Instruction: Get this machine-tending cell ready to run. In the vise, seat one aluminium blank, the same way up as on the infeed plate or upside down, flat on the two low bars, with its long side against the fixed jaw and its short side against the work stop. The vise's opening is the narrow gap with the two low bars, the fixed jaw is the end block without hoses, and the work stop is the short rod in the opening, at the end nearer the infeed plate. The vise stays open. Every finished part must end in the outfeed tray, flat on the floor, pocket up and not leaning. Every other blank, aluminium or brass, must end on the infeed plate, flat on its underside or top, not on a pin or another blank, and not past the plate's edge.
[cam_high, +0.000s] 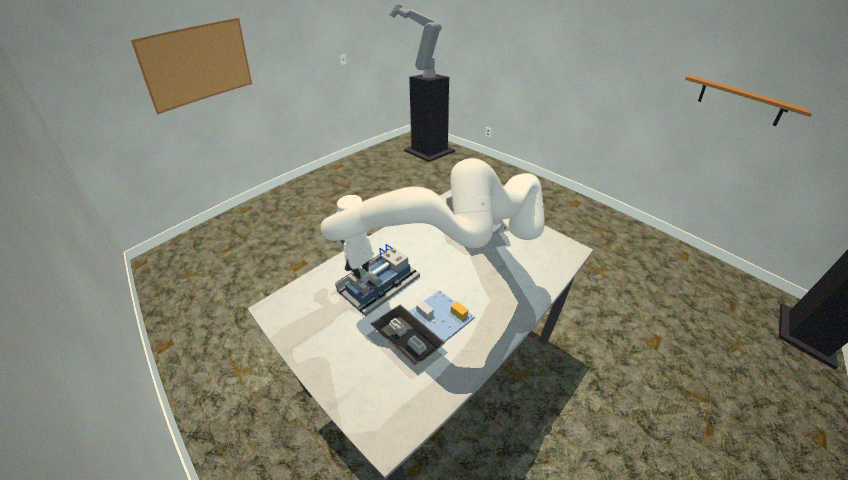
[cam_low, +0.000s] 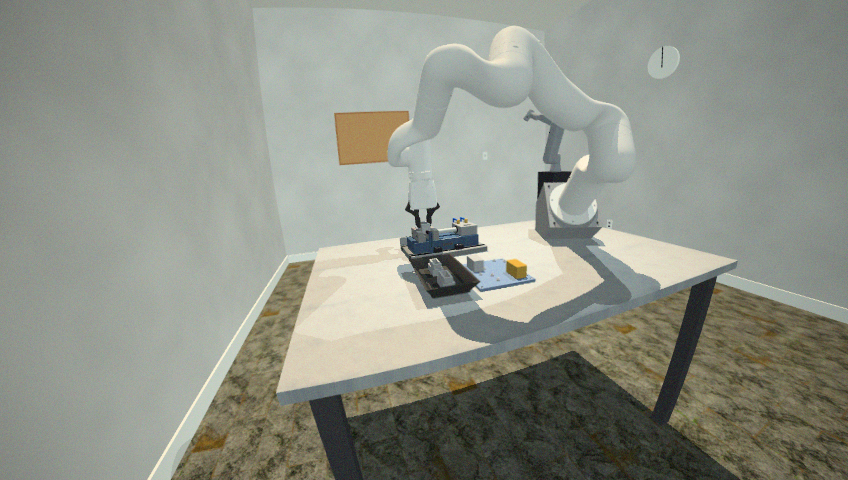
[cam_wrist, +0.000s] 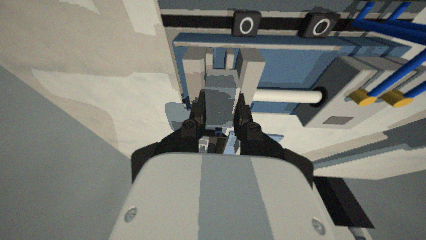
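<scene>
The blue vise lies 7 cm behind my hand and 8 cm below it. The rest, counted from my hand: brass blank (19 cm behind, 34 cm to the left, 10 cm below).
</scene>
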